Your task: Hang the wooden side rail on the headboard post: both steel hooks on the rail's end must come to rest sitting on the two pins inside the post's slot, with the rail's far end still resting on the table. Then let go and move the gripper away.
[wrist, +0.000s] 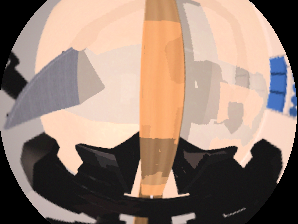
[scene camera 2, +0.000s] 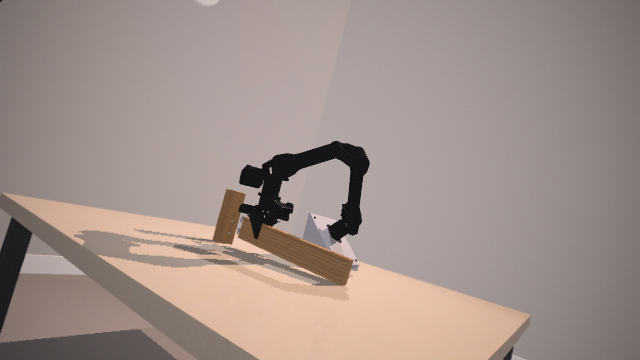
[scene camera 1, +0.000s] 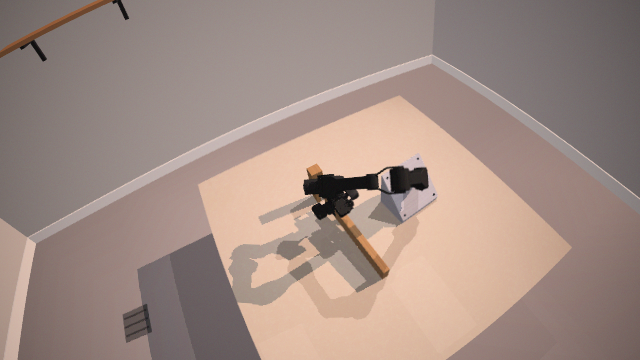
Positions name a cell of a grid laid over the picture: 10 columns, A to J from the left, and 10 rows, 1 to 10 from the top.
In view: my gripper (scene camera 2: E7), a wooden side rail (scene camera 2: F8) and a headboard post (scene camera 2: D7).
The wooden side rail shows as well in scene camera 1 (scene camera 1: F8). My gripper is seen too in the wrist view (wrist: F6) and in scene camera 1 (scene camera 1: F6).
